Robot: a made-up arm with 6 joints.
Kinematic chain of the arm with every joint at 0, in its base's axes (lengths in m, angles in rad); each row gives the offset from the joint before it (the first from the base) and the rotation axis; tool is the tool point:
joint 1: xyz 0 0 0.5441 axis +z
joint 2: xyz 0 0 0 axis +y
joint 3: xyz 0 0 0.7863 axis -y
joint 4: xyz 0 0 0 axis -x
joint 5: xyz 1.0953 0 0 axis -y
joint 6: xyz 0 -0.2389 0 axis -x
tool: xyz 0 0 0
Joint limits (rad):
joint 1: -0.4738..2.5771
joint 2: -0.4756..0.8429
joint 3: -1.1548..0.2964
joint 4: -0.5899..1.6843
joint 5: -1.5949..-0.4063
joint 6: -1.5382..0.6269
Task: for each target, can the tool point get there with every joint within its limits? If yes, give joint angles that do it. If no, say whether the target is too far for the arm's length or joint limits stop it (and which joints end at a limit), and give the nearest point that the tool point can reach.
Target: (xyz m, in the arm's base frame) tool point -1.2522 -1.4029 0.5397
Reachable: no: joint limits stop it (at a limit: joint 1, joint 2, joint 3) | nearest point -0.0555 -0.2199 0.1078 | short by 1.737 m
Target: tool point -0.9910 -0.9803 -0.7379
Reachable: no: joint limits stop it (at a limit: joint 1, joint 2, joint 3) | nearest point -0.0156 -0.2580 0.0837 | short by 1.466 m
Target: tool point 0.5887 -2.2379 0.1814
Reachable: no: too far | nearest point 1.1289 -0.8473 0.3236 | short by 1.499 m
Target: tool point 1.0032 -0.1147 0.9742
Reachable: yes | joints 0.0184 -0.0691 -0.5722 0.9796 -1.0209 0.4181
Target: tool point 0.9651 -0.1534 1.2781
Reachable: yes | joints -0.1411 -0.1831 -0.4323 1.5031 -1.1287 -0.3866
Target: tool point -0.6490 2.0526 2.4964
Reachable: no: too far | nearest point -0.3695 1.1686 1.6556 | short by 1.252 m
